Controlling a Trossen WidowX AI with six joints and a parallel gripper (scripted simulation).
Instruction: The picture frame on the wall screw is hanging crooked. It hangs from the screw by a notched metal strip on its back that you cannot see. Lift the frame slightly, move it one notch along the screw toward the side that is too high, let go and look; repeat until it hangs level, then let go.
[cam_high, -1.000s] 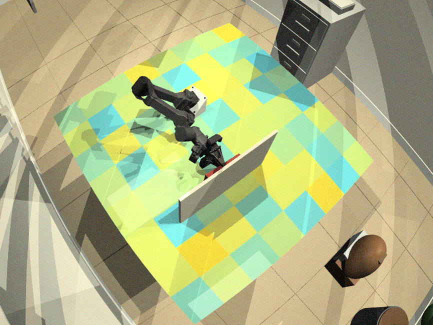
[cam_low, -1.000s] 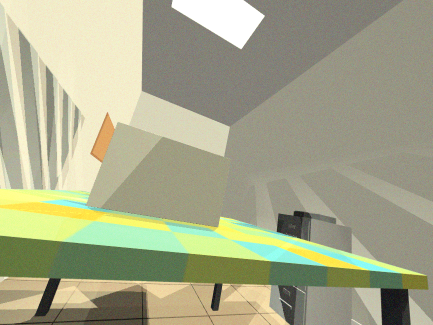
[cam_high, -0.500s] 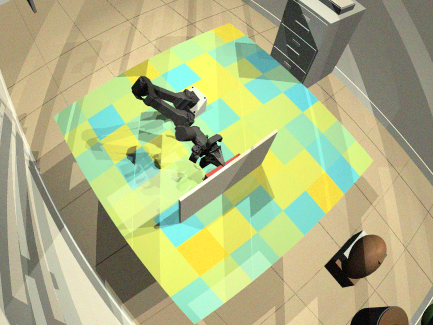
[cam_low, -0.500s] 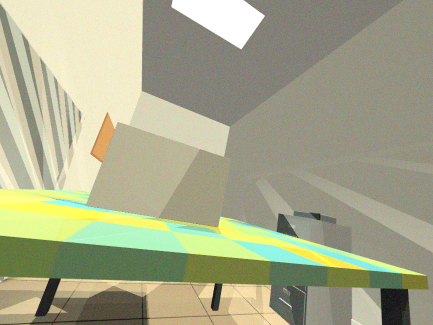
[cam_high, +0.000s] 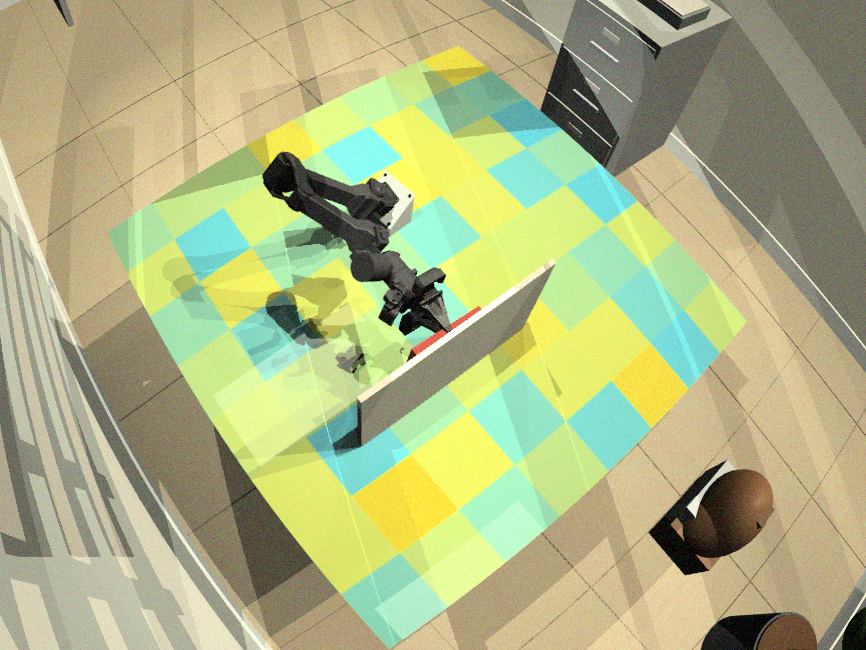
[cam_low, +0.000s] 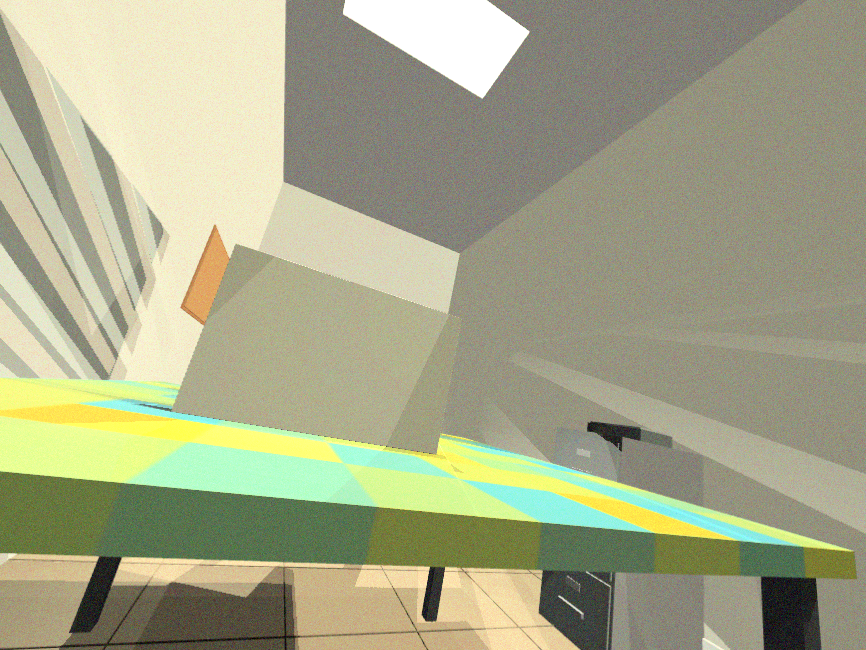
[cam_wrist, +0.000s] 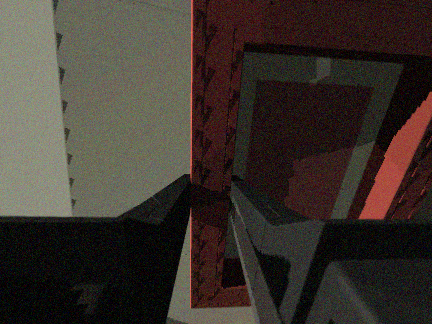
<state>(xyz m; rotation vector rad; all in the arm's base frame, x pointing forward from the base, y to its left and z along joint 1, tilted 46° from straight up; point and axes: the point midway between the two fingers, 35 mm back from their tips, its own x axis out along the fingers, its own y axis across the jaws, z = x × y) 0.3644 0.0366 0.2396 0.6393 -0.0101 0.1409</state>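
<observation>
My gripper tip is now 1 cm short of the red picture frame and 5 cm above it. Also, from my gripper tip: upright wall panel (2 cm ahead, 6 cm below).
</observation>
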